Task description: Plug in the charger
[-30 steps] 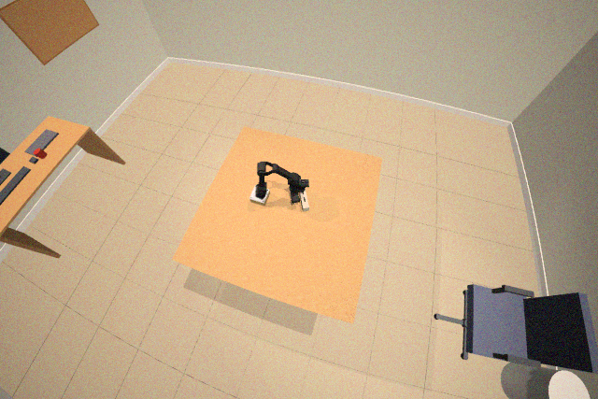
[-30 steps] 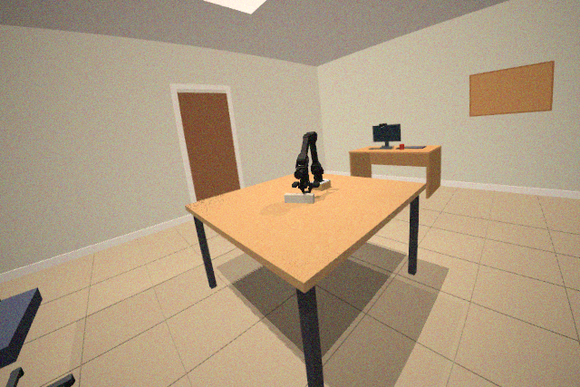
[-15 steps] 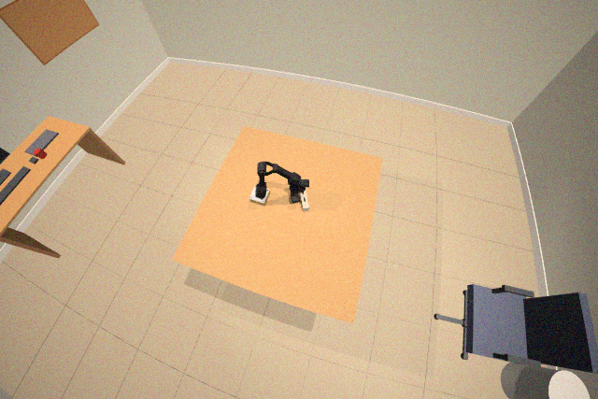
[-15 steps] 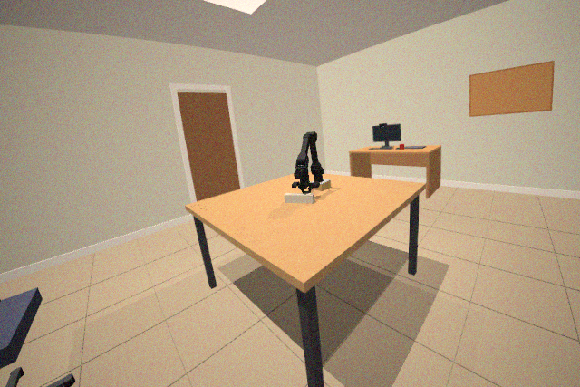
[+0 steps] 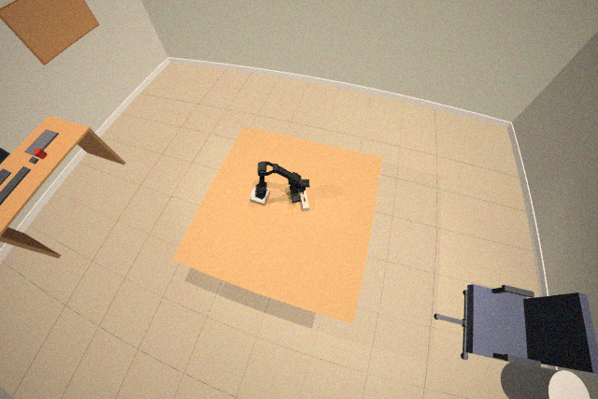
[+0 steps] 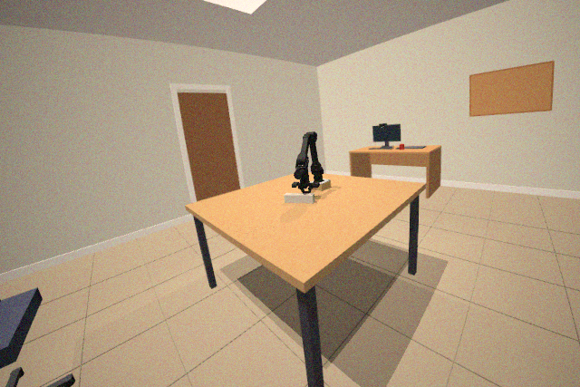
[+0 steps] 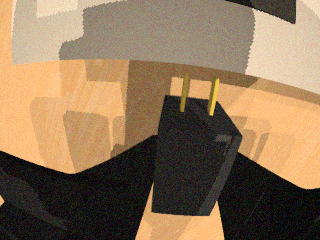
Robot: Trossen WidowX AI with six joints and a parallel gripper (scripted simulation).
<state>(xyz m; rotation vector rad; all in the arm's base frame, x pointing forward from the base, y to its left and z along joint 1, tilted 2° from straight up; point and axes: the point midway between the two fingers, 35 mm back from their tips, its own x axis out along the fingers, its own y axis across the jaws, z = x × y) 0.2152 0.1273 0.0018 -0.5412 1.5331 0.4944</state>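
The black two-prong charger lies 10 mm ahead of my gripper tip, 10 mm to the left of it and 10 mm above it.
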